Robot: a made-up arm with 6 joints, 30 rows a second.
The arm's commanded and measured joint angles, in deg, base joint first. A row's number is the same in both.
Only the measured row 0 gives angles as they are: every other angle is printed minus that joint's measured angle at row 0.
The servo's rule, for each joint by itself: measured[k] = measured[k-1] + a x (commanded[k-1-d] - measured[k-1]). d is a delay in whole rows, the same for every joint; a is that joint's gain. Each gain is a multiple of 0.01, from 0.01 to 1. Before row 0 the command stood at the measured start. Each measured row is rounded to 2 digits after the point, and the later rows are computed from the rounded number. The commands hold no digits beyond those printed.
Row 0, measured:
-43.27, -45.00, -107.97, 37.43, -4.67, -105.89
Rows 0 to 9, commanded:
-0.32, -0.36, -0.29, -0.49, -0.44, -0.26
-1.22, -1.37, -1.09, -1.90, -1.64, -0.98
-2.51, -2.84, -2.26, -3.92, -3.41, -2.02
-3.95, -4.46, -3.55, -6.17, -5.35, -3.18
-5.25, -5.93, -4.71, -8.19, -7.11, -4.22
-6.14, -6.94, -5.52, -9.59, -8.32, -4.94
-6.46, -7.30, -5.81, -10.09, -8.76, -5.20
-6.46, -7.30, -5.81, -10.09, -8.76, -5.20
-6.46, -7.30, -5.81, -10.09, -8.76, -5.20
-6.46, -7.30, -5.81, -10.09, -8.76, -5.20
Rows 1 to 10, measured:
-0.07, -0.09, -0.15, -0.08, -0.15, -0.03
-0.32, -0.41, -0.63, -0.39, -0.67, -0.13
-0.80, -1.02, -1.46, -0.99, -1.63, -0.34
-1.49, -1.88, -2.53, -1.87, -2.93, -0.65
-2.32, -2.89, -3.64, -2.94, -4.39, -1.04
-3.16, -3.90, -4.60, -4.07, -5.77, -1.47
-3.89, -4.75, -5.22, -5.09, -6.82, -1.88
-4.46, -5.39, -5.52, -5.94, -7.50, -2.25
-4.90, -5.87, -5.67, -6.65, -7.94, -2.57
-5.24, -6.23, -5.74, -7.23, -8.23, -2.86
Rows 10 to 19, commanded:
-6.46, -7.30, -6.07, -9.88, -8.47, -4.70
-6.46, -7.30, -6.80, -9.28, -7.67, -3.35
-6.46, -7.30, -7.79, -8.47, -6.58, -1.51
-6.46, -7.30, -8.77, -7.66, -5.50, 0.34
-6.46, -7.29, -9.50, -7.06, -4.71, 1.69
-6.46, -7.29, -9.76, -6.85, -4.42, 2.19
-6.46, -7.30, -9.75, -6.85, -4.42, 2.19
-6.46, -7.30, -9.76, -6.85, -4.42, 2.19
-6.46, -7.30, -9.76, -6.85, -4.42, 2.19
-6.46, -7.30, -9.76, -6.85, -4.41, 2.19
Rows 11 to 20, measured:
-5.51, -6.50, -5.91, -7.68, -8.31, -3.06
-5.72, -6.70, -6.36, -7.95, -8.09, -3.09
-5.88, -6.85, -7.09, -8.04, -7.56, -2.92
-6.01, -6.96, -7.95, -7.98, -6.84, -2.56
-6.11, -7.04, -8.74, -7.82, -6.09, -2.09
-6.19, -7.10, -9.26, -7.66, -5.51, -1.62
-6.25, -7.15, -9.51, -7.52, -5.13, -1.20
-6.30, -7.19, -9.64, -7.41, -4.88, -0.83
-6.34, -7.22, -9.70, -7.31, -4.72, -0.50
-6.37, -7.24, -9.73, -7.23, -4.61, -0.20

